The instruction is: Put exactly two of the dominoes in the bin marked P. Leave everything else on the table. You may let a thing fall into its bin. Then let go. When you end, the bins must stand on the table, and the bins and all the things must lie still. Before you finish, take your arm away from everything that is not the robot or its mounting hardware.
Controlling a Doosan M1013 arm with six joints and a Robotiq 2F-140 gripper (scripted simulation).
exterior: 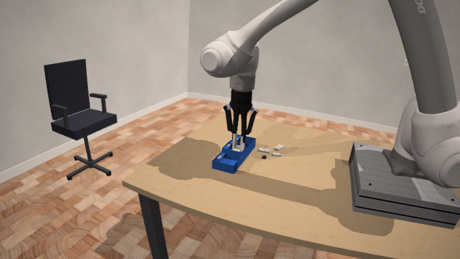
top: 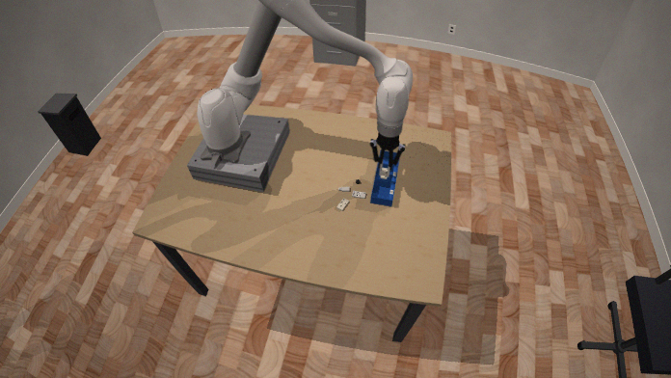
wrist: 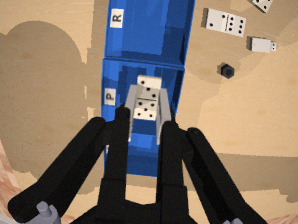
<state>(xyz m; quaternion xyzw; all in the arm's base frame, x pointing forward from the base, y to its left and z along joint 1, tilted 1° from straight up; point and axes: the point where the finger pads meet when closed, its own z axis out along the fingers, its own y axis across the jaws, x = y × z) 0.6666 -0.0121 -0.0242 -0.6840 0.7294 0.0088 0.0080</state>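
Now: the blue bin block 40 mm below my hand and 10 mm ahead of it. Also, from my hand: white usb stick 150 mm behind, 80 mm to the right, 60 mm below; small black nut 100 mm behind, 60 mm below, 30 mm to the right; domino 30 mm below.
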